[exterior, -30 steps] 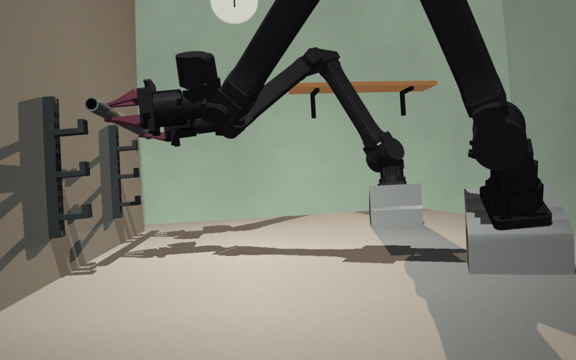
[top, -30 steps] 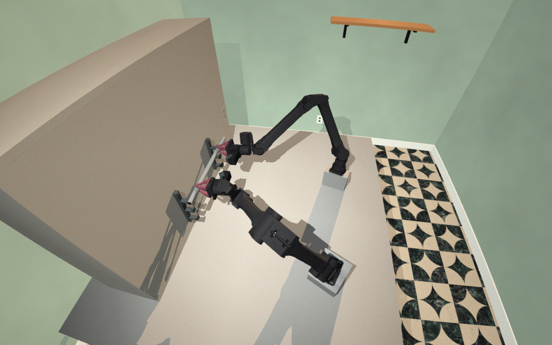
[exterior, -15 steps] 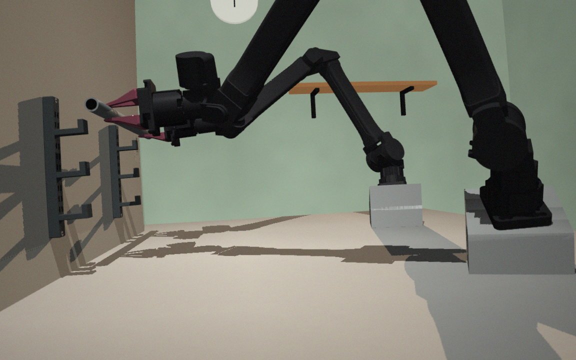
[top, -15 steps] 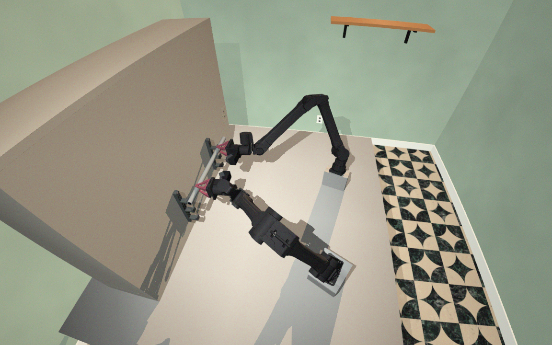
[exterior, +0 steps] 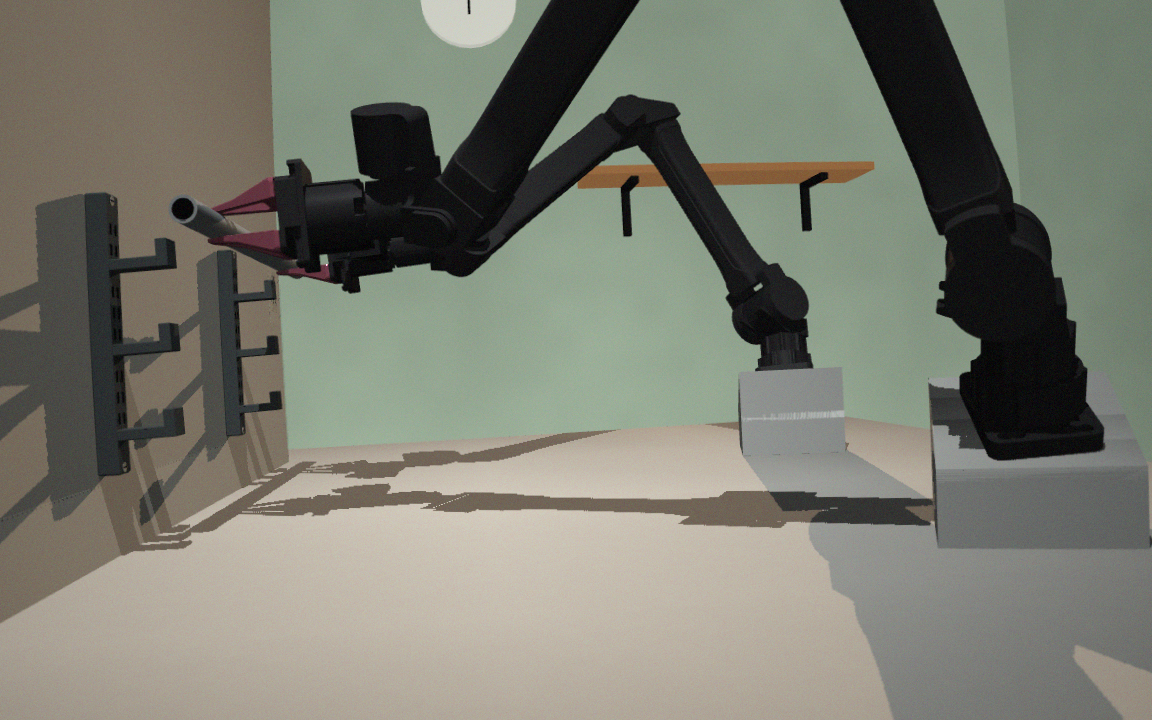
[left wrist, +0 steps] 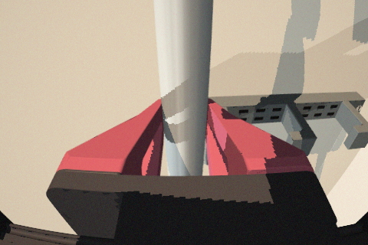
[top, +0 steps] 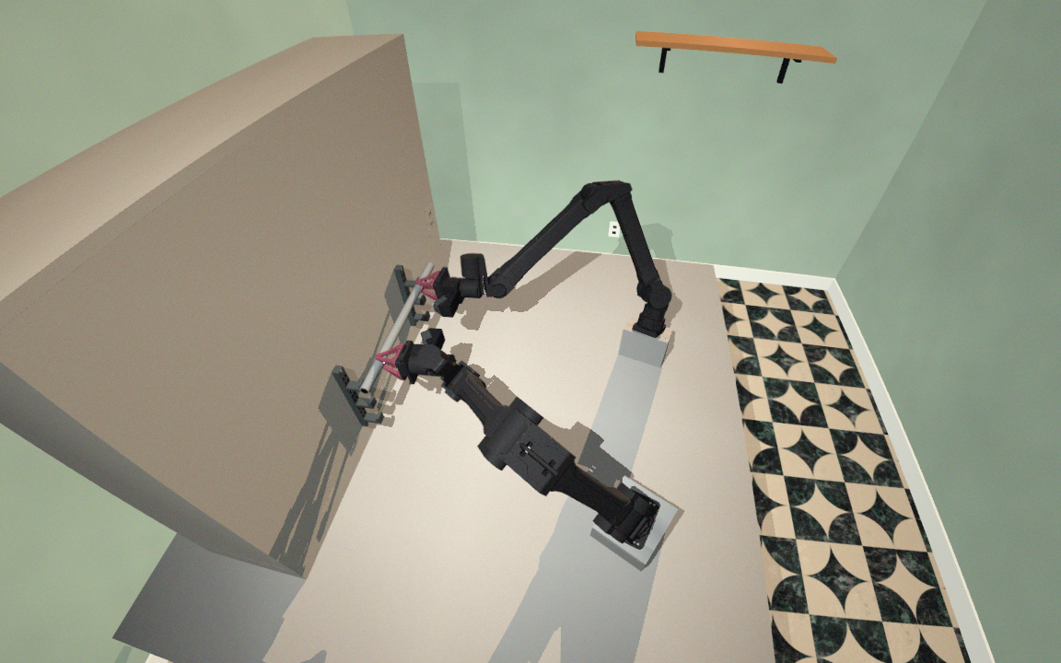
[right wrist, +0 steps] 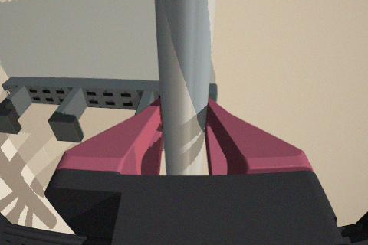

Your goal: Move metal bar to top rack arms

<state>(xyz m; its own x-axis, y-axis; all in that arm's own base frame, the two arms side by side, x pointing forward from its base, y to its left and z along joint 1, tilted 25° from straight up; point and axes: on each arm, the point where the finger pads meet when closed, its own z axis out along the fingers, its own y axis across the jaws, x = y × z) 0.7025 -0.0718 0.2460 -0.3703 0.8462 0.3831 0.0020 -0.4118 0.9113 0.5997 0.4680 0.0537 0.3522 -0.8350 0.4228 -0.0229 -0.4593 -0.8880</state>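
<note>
My left hand is 150 mm to the left of the grey metal bar and 10 mm short of it. Also, from my left hand: tall tan wall panel: 250 mm ahead, 150 mm above, 100 mm to the right.
</note>
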